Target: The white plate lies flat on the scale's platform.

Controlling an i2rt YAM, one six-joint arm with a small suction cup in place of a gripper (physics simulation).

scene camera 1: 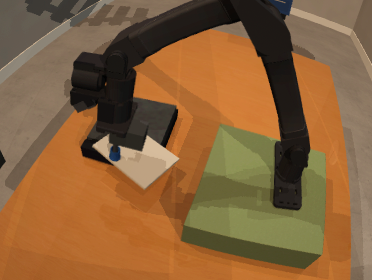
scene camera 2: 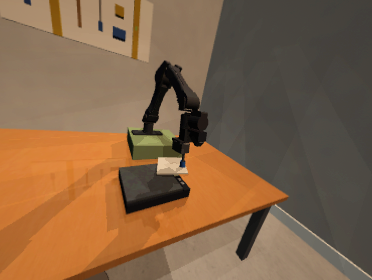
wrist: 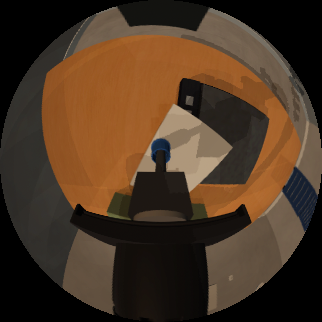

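Seen in the pictures: hand, tool point: (scene camera 1: 114, 159) (scene camera 2: 182, 168) (wrist: 160, 143); arm's base, link origin: (scene camera 1: 287, 174) (scene camera 2: 147, 133).
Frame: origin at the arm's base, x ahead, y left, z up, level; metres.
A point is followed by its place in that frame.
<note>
The white plate (scene camera 1: 147, 167) {y 0.035, x 0.331, z -0.033 m} (scene camera 2: 167, 165) {y -0.024, x 0.376, z -0.030 m} (wrist: 200, 150) {y -0.031, x 0.410, z -0.026 m} hangs roughly level from my suction cup (scene camera 1: 115, 154) (scene camera 2: 182, 164) (wrist: 160, 150) {y 0.036, x 0.413, z -0.032 m}, whose blue tip is on the plate near one edge. My gripper is shut on the plate. The black scale (scene camera 1: 156, 116) {y -0.156, x 0.360, z -0.046 m} (scene camera 2: 145, 187) {y -0.155, x 0.473, z -0.046 m} (wrist: 235, 135) {y -0.111, x 0.444, z -0.046 m} lies on the table, lower than the plate. In scene camera 1 the plate covers the scale's front right part and sticks out past its front edge. In the wrist view the plate hides part of the scale's button strip and the platform's near left corner. A gap under the plate is hard to judge.
A green block (scene camera 1: 210, 200) {y 0.107, x 0.175, z -0.006 m} (scene camera 2: 145, 150) {y -0.070, x 0.192, z -0.035 m} carries the arm's base, beside the scale. The orange table (scene camera 1: 100, 235) {y 0.220, x 0.396, z -0.091 m} (scene camera 2: 60, 200) {y -0.391, x 0.393, z -0.091 m} (wrist: 100, 115) {y 0.179, x 0.456, z -0.091 m} holds both. A dark table leg (scene camera 2: 252, 232) shows below the table's corner.
</note>
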